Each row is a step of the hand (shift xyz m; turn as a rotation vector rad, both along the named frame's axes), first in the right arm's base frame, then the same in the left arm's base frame.
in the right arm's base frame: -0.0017 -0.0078 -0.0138 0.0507 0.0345 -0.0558
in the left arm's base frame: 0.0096 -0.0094 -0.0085 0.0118 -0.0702 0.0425
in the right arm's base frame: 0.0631 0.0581 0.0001 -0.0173 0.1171 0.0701
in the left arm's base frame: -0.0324 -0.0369 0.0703 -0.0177 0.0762 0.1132
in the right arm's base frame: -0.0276 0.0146 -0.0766 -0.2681 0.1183 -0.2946
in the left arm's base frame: 0.0761 -0.0321 0.0053 0.4129 -0.0011 0.0462
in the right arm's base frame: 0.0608 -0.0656 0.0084 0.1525 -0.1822 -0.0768
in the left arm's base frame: -0.0587 -0.0455 -0.0505 -0.0804 -0.1846 -0.1477
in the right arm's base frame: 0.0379 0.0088 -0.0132 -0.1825 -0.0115 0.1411
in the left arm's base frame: -0.0146 -0.0348 0.0163 0.0202 0.2256 -0.0453
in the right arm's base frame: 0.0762 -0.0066 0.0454 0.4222 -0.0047 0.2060
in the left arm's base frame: -0.0851 -0.0229 0.0118 -0.4334 -0.1547 0.0945
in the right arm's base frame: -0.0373 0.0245 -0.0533 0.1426 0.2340 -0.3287
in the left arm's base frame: 0.0677 -0.0077 0.0138 0.1805 -0.2996 0.2465
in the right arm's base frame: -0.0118 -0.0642 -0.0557 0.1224 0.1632 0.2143
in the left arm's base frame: 0.0364 -0.0388 -0.0673 -0.2071 0.0842 0.1939
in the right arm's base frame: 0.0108 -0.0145 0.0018 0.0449 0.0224 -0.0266
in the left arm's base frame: -0.0112 -0.0082 -0.0117 -0.0073 -0.0473 0.0305
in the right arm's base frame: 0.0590 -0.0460 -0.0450 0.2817 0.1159 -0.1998
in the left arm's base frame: -0.0158 -0.0789 -0.0338 -0.0266 -0.3230 0.1663
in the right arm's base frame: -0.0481 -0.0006 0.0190 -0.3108 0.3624 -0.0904
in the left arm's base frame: 0.0188 0.0471 -0.0103 0.3390 0.2028 0.2829
